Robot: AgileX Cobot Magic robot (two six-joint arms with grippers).
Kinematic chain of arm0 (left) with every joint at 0, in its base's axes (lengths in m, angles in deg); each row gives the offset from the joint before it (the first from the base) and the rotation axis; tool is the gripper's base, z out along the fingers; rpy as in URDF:
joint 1: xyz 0 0 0.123 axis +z
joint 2: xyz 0 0 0 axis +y
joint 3: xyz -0.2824 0 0.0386 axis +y
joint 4: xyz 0.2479 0 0.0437 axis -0.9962 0 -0.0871
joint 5: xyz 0 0 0 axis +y
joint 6: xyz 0.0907 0 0.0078 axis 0.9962 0 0.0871
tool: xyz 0 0 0 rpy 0 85 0
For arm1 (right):
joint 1: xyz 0 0 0.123 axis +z
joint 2: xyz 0 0 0 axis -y
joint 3: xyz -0.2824 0 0.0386 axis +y
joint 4: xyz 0.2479 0 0.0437 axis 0.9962 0 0.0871
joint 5: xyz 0 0 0 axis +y
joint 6: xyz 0.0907 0 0.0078 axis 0.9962 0 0.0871
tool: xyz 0 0 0 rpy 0 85 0
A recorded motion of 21 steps. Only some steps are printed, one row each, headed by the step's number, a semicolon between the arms.
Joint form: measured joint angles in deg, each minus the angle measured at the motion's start. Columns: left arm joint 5, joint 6, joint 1, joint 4, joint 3, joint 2; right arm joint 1, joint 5, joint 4, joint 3, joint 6, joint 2.
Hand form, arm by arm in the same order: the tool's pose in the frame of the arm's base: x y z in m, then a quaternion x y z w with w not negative. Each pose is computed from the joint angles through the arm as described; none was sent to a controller.
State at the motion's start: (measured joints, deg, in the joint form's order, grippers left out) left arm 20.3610 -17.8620 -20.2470 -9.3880 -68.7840 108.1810; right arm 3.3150 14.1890 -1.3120 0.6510 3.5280 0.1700
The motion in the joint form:
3: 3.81 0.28 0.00 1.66 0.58 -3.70; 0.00 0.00 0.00 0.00 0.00 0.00
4: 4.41 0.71 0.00 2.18 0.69 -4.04; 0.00 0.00 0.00 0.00 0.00 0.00
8: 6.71 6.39 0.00 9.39 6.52 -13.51; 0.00 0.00 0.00 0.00 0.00 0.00
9: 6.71 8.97 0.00 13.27 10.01 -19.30; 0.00 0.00 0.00 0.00 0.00 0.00
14: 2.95 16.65 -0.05 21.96 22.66 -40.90; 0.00 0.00 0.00 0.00 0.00 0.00
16: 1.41 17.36 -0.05 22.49 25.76 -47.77; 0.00 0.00 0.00 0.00 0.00 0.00
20: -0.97 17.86 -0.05 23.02 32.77 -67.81; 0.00 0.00 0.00 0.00 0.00 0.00
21: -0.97 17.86 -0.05 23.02 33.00 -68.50; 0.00 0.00 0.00 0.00 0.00 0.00
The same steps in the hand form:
3: 0.3633 -0.1287 0.2006 0.07265 0.95128 -0.05384 0.29476; 0.0554 0.0027 0.1870 -0.00525 0.76415 0.02920 0.64435
4: 0.3617 -0.1283 0.2017 0.07256 0.95234 -0.05430 0.29128; 0.0554 0.0027 0.1870 -0.00525 0.76415 0.02920 0.64435
8: 0.3255 -0.1201 0.2312 0.07284 0.94955 -0.08337 0.29343; 0.0554 0.0027 0.1870 -0.00525 0.76415 0.02920 0.64435
9: 0.3041 -0.1152 0.2476 0.07011 0.94317 -0.10505 0.30737; 0.0554 0.0027 0.1870 -0.00525 0.76415 0.02920 0.64435
14: 0.2261 -0.0920 0.2925 0.07758 0.89847 -0.15982 0.40148; 0.0554 0.0027 0.1870 -0.00525 0.76415 0.02920 0.64435
16: 0.2029 -0.0832 0.3049 0.07818 0.87745 -0.16954 0.44185; 0.0554 0.0027 0.1870 -0.00525 0.76415 0.02920 0.64435
20: 0.1349 -0.0575 0.3315 0.07521 0.80646 -0.19763 0.55219; 0.0554 0.0027 0.1870 -0.00525 0.76415 0.02920 0.64435
21: 0.1326 -0.0567 0.3319 0.07519 0.80410 -0.19847 0.55533; 0.0554 0.0027 0.1870 -0.00525 0.76415 0.02920 0.64435

